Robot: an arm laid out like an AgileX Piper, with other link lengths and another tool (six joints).
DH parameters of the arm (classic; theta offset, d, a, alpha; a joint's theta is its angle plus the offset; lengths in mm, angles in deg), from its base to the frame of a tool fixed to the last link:
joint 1: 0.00 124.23 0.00 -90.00
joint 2: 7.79 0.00 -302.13 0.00
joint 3: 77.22 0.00 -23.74 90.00
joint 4: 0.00 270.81 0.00 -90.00
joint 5: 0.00 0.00 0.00 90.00
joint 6: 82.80 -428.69 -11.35 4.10
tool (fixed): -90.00 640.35 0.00 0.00
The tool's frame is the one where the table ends.
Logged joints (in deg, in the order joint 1, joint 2, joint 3, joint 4, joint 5, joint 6), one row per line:
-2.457, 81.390, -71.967, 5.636, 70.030, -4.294
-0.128, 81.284, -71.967, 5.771, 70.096, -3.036
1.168, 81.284, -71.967, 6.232, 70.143, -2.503
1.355, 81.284, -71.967, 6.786, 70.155, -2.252
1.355, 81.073, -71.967, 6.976, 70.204, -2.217
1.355, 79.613, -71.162, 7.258, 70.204, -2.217
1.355, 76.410, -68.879, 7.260, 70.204, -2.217
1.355, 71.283, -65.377, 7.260, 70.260, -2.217
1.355, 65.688, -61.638, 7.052, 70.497, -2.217
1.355, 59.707, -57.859, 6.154, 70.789, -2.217
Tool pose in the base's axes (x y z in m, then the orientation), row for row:
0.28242, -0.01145, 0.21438, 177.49, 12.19, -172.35
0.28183, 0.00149, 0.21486, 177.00, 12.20, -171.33
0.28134, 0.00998, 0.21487, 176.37, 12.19, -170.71
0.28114, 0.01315, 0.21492, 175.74, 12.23, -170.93
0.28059, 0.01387, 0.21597, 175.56, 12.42, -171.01
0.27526, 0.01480, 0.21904, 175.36, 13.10, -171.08
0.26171, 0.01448, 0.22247, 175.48, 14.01, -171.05
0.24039, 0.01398, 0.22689, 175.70, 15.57, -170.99
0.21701, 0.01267, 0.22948, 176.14, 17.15, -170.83
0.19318, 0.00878, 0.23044, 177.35, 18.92, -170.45
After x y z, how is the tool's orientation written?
As angles about the fixed x, y, z axes (roll, pitch, yaw), in degrees.
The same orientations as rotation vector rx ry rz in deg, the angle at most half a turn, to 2 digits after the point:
-11.59, 167.54, 4.87
-13.16, 167.45, 5.74
-14.17, 167.42, 6.76
-13.95, 167.40, 7.65
-13.86, 167.22, 7.92
-13.77, 166.54, 8.24
-13.77, 165.63, 8.13
-13.77, 164.06, 7.93
-13.86, 162.46, 7.44
-14.04, 160.65, 5.95

